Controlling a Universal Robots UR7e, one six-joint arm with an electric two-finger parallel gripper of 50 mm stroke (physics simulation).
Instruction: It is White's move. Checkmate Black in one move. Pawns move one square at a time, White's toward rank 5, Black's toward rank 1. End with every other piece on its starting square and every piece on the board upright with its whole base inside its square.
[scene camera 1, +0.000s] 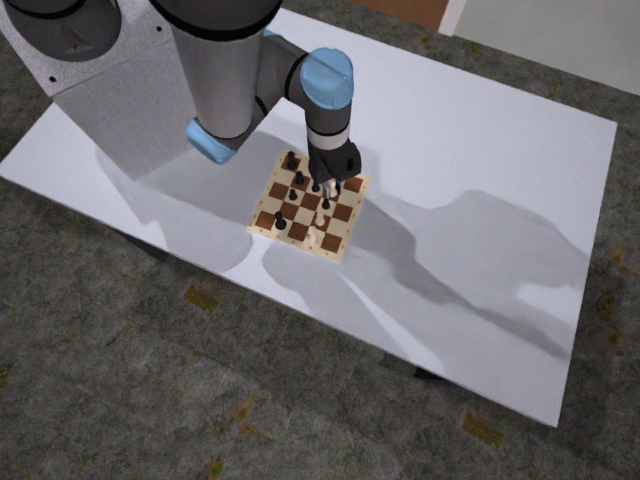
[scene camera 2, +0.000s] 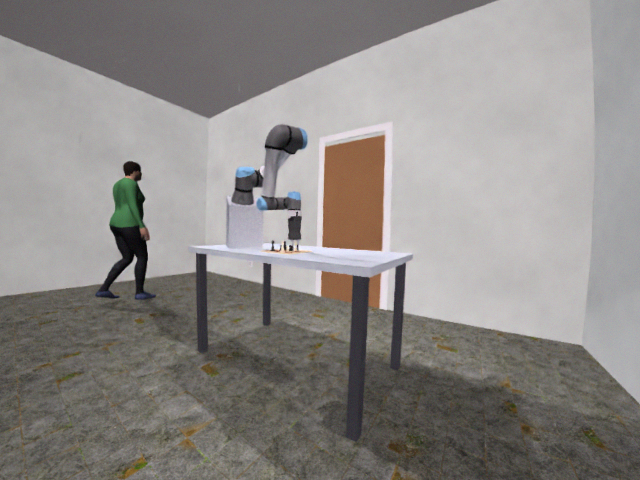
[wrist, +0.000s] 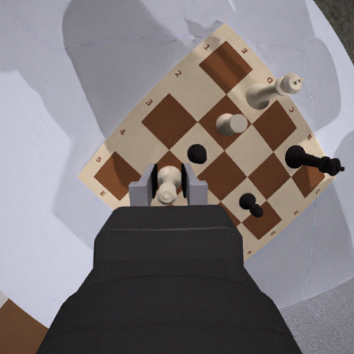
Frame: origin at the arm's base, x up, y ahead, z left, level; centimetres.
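Seen in the pictures: gripper, fingertip midpoint: (scene camera 1: 332, 193) (scene camera 2: 295, 250); arm's base at its link origin: (scene camera 1: 68, 13) (scene camera 2: 242, 201).
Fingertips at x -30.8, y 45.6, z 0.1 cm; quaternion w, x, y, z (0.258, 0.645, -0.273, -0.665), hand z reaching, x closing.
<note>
Pixels of each thing's top centre, then the offset from my fingertips to it. "spot": a spot on its surface instead. Level surfaces: height alone.
- chessboard at a spot on its surface: (scene camera 1: 336, 256) spot: dx -0.2, dy +5.7, dz -13.7 cm
- short white piece at its top centre: (scene camera 1: 319, 215) dx +3.1, dy -0.4, dz -7.3 cm
- tall white piece at its top centre: (scene camera 1: 312, 227) dx +6.2, dy -0.5, dz -11.6 cm
- tall black piece at its top centre: (scene camera 1: 278, 212) dx +6.2, dy -8.1, dz -11.0 cm
- table at its surface level: dx -0.8 cm
The chessboard (scene camera 1: 336, 256) (wrist: 89, 176) lies on the table. My gripper (scene camera 1: 333, 190) (scene camera 2: 294, 246) (wrist: 169, 173) points down over it and is shut on a white piece (scene camera 1: 333, 186) (wrist: 168, 181) with a knobbed head. This piece is upright at d4; whether its base touches the board is unclear. A black pawn (scene camera 1: 325, 204) (wrist: 197, 153) stands at d3, a short white piece (scene camera 1: 320, 221) (wrist: 226, 124) at d2, and a tall white piece (scene camera 1: 311, 236) (wrist: 258, 96) at d1. A tall black piece (scene camera 1: 280, 222) (wrist: 296, 156) stands at b1, a black pawn (scene camera 1: 293, 195) (wrist: 247, 201) at b3.
Further black pieces stand close to the gripper in scene camera 1: one (scene camera 1: 315, 187) beside the fingers, one (scene camera 1: 299, 178) farther left, and a tall one (scene camera 1: 291, 161) near the board's corner. The gripper body hides that part in the wrist view. A person (scene camera 2: 126, 206) stands beyond the table (scene camera 2: 310, 260).
</note>
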